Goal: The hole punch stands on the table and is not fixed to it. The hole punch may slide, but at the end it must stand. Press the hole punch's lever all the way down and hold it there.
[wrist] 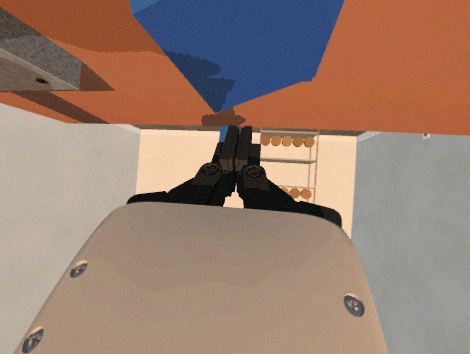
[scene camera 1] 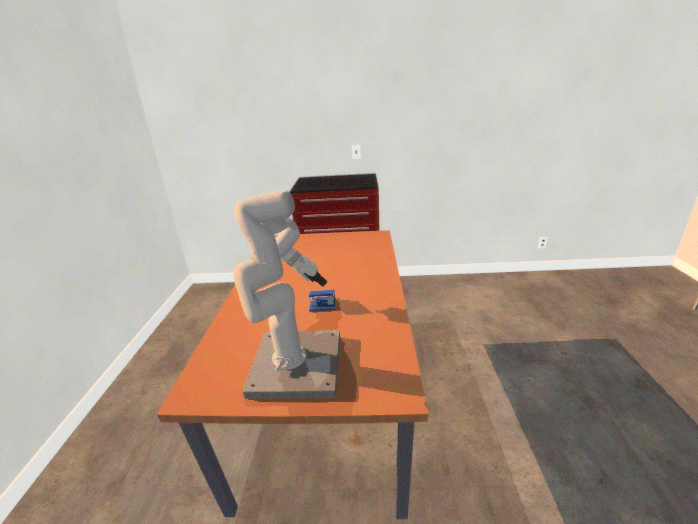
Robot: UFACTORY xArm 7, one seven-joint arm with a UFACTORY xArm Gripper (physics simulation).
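Pixels of known places: gripper, fingertip midpoint: [wrist: 240,142] [scene camera 1: 325,284]; arm's base, link origin: [scene camera 1: 289,357].
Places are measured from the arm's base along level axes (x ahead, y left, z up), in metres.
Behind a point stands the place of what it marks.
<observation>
The blue hole punch [scene camera 1: 322,301] @[x 0.415, y -0.039, z -0.024 m] [wrist: 250,45] @[x 0.401, y -0.029, z 0.034 m] is on the table [scene camera 1: 360,259] @[x 0.890, y -0.173, z -0.036 m] [wrist: 400,95] @[x 0.637, y -0.211, z -0.036 m], beyond the robot's base. In the scene view it shows a blue strip at its far side, another at its near side, and grey parts between them. In the wrist view a broad flat blue face is cut off by the top edge. How far down the lever is cannot be told. My gripper [scene camera 1: 322,282] @[x 0.399, y -0.066, z 0.083 m] [wrist: 240,142] @[x 0.399, y -0.066, z 0.083 m] is shut and empty. It is tilted, with its fingertips a little above and beyond the punch in the scene view, seemingly apart from it.
The grey base plate [scene camera 1: 293,386] @[x -0.136, y -0.053, z -0.002 m] [wrist: 65,65] @[x 0.169, y -0.142, z -0.017 m] of the arm stands at the table's near end. A red drawer cabinet [scene camera 1: 336,209] is beyond the far table edge. In the wrist view a rack [wrist: 295,161] with round things is in the background.
</observation>
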